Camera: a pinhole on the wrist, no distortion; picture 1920 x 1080 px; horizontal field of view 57.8 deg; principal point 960.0 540.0 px. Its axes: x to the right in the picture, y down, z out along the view. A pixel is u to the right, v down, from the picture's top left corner.
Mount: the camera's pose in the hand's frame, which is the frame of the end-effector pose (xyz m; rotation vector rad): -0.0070 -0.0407 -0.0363 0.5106 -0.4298 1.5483
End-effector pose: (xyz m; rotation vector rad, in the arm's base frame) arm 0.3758 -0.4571 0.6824 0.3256 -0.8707 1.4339
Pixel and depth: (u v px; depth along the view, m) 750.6 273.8 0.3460
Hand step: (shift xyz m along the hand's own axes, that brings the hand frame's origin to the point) 0.0661 -0.2673 0.2237
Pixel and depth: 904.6 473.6 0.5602
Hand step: 0.0464 -0.3693 0.4151
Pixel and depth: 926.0 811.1 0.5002
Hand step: -0.0563 -0.3331 0.3741
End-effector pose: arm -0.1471 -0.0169 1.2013 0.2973 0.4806 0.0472
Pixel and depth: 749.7 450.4 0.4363
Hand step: 0.0409 -0.3285 0.2932
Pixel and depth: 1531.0 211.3 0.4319
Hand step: 0.0972 -0.1627 0.3968
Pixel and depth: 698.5 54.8 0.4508
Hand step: 0.1451 -0.3446 0.2925
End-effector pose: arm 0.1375 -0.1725 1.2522 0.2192 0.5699 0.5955
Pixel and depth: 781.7 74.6 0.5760
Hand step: 0.1804 -0.4066 0.3997
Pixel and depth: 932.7 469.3 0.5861
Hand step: 0.0502 -0.3766 0.4413
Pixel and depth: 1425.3 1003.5 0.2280
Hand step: -0.0555 -0.1210 0.1886
